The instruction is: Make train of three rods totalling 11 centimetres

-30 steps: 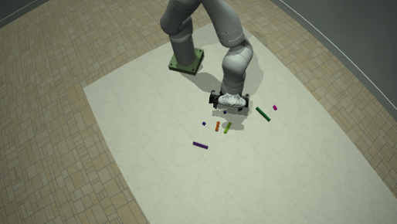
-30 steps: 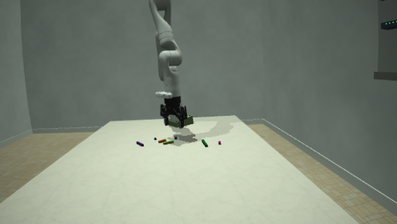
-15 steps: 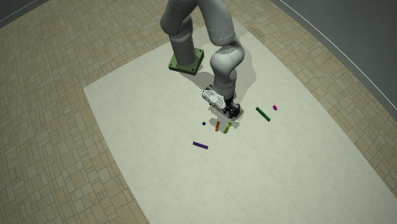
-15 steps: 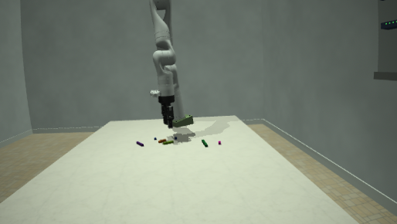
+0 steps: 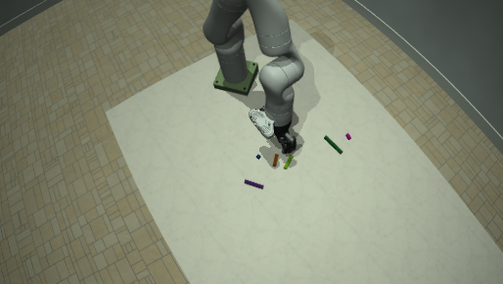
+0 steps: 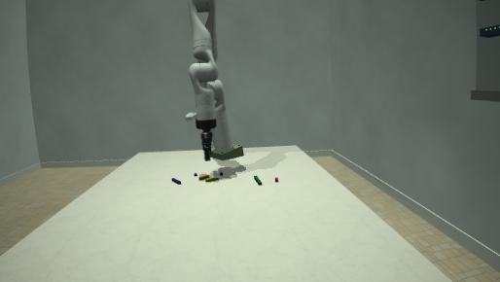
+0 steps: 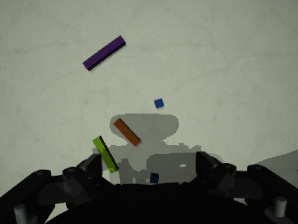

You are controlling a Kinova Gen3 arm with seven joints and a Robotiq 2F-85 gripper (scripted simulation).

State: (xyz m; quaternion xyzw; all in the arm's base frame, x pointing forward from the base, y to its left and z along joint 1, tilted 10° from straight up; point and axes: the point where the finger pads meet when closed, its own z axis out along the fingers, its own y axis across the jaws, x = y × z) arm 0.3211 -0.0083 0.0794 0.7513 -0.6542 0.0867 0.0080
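Now: hand 70 mm short of the magenta rod, 250 mm to the right of it and 70 mm above it. The rest, counted from my hand: lime rod 50 mm ahead, 20 mm to the left, 70 mm below; then orange rod 30 mm ahead, 10 mm to the right, 70 mm below; then purple rod 70 mm ahead, 110 mm to the right, 70 mm below.
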